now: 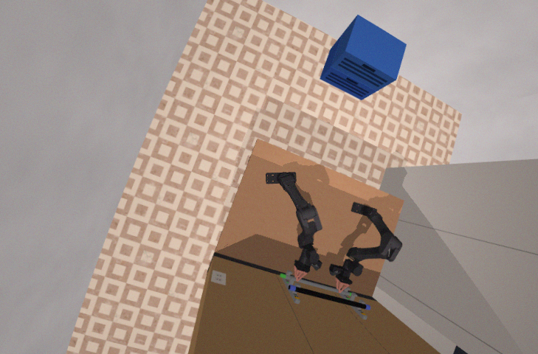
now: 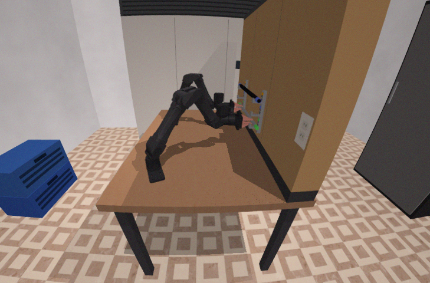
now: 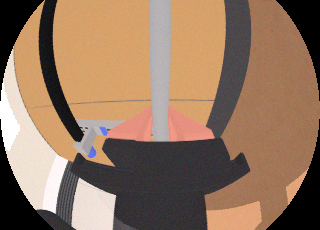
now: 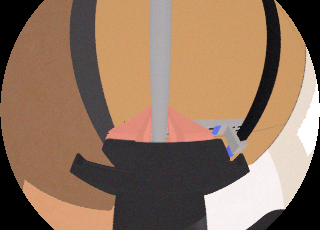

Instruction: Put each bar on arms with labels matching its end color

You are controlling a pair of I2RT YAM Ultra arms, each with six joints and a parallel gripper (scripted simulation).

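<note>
My left hand is 150 mm below the black bar, 140 mm to the left of it and 10 mm past it. From my left hand the other things lie so: brown wall panel 270 mm above, 190 mm to the right, 100 mm ahead; then black baseboard 190 mm to the right, 120 mm below, 40 mm ahead.
My right gripper is now 150 mm to the right of the black bar, 150 mm below it and 10 mm past it. The rest, counted from my right hand: brown wall panel (270 mm above, 100 mm to the left, 100 mm ahead); then black baseboard (120 mm below, 100 mm to the left, 40 mm ahead).
</note>
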